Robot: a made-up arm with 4 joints. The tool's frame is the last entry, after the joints. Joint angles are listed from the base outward.
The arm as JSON. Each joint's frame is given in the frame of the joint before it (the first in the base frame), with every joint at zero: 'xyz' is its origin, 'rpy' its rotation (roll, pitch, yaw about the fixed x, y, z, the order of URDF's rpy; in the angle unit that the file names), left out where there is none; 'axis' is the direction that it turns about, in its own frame. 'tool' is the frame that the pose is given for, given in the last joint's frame.
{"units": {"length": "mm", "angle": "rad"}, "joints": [
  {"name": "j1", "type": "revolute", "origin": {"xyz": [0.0, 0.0, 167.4]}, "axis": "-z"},
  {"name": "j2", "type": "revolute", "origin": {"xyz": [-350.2, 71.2, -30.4]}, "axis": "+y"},
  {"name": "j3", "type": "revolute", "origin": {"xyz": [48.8, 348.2, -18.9]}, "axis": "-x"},
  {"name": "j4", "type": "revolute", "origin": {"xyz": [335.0, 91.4, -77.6]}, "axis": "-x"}
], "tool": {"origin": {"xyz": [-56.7, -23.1, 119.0]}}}
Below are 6 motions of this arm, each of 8 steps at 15 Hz.
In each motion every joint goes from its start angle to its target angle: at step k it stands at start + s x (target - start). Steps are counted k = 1, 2, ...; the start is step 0. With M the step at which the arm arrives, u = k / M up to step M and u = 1 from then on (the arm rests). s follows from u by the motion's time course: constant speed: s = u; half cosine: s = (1 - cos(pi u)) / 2; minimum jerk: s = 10 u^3 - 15 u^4 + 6 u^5.
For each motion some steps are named. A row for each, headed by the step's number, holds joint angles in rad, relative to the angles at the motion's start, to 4 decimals.
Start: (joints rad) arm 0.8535 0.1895 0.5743 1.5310
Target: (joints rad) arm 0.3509 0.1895 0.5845 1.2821
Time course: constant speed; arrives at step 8
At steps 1, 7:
1: -0.0628 0.0000 0.0013 -0.0311
7: -0.4398 0.0000 0.0089 -0.2178

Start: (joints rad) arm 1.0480 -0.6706 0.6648 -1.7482
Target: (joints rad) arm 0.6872 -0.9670 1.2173 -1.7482
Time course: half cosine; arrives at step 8
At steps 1, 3, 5, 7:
1: -0.0137 -0.0113 0.0210 0.0000
3: -0.1114 -0.0915 0.1705 0.0000
5: -0.2494 -0.2049 0.3820 0.0000
7: -0.3471 -0.2851 0.5315 0.0000

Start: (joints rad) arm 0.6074 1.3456 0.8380 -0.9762
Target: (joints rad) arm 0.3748 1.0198 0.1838 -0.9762
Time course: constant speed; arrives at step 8
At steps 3, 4, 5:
3: -0.0872 -0.1222 -0.2453 0.0000
4: -0.1163 -0.1629 -0.3271 0.0000
5: -0.1454 -0.2036 -0.4089 0.0000

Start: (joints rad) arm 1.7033 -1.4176 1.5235 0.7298
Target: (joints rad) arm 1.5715 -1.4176 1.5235 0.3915
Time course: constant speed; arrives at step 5
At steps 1, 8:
1: -0.0264 0.0000 0.0000 -0.0677
8: -0.1318 0.0000 0.0000 -0.3383

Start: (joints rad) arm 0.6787 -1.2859 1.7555 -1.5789
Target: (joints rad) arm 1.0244 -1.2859 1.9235 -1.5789
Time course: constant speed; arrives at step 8
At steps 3, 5, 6, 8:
3: 0.1296 0.0000 0.0630 0.0000
5: 0.2161 0.0000 0.1050 0.0000
6: 0.2593 0.0000 0.1260 0.0000
8: 0.3457 0.0000 0.1680 0.0000

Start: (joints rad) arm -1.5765 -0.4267 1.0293 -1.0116
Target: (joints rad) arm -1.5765 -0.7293 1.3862 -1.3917
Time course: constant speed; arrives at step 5
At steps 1, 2, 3, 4, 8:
1: 0.0000 -0.0605 0.0714 -0.0760
2: 0.0000 -0.1210 0.1428 -0.1520
3: 0.0000 -0.1816 0.2141 -0.2281
4: 0.0000 -0.2421 0.2855 -0.3041
8: 0.0000 -0.3026 0.3569 -0.3801

